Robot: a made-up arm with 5 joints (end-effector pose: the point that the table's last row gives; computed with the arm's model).
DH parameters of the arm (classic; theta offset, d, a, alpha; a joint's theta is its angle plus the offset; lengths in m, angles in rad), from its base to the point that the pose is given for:
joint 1: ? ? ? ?
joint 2: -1.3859 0 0.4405 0
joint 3: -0.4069 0 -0.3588 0
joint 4: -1.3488 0 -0.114 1.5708
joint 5: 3.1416 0.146 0 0
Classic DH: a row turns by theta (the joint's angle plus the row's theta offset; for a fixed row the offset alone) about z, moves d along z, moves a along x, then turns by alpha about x.
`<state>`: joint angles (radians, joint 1 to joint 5).
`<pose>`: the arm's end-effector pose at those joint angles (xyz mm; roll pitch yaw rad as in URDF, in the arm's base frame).
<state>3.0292 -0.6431 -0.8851 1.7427 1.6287</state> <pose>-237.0 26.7 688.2 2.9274 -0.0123 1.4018</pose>
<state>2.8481 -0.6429 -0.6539 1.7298 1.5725</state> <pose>-197.0 59.5 592.1 2.7086 -0.0007 1.2758</pose>
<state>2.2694 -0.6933 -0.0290 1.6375 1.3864</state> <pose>-19.3 23.0 391.0 2.2347 0.1458 0.8118</pose>
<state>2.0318 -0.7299 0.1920 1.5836 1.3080</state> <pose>22.4 -45.1 340.8 2.1112 0.2267 0.5951</pose>
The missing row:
joint 1: 0 0.396 0 -1.5708
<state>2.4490 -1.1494 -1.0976 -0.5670 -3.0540</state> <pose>153.5 -127.3 1102.6 0.0297 0.3263 2.5415</pose>
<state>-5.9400 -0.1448 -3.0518 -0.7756 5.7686</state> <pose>-249.7 -89.2 1195.6 -0.4942 0.6981 2.7871</pose>
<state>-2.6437 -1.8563 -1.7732 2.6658 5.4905</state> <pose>428.0 232.7 634.2 2.3437 -0.6144 -1.5851</pose>
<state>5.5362 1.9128 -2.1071 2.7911 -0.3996</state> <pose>258.8 -239.6 -87.9 -0.2315 0.4977 1.9359</pose>
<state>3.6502 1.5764 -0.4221 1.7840 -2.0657</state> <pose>-2.9 -1.6 218.7 -0.1795 -0.0960 -1.5484</pose>
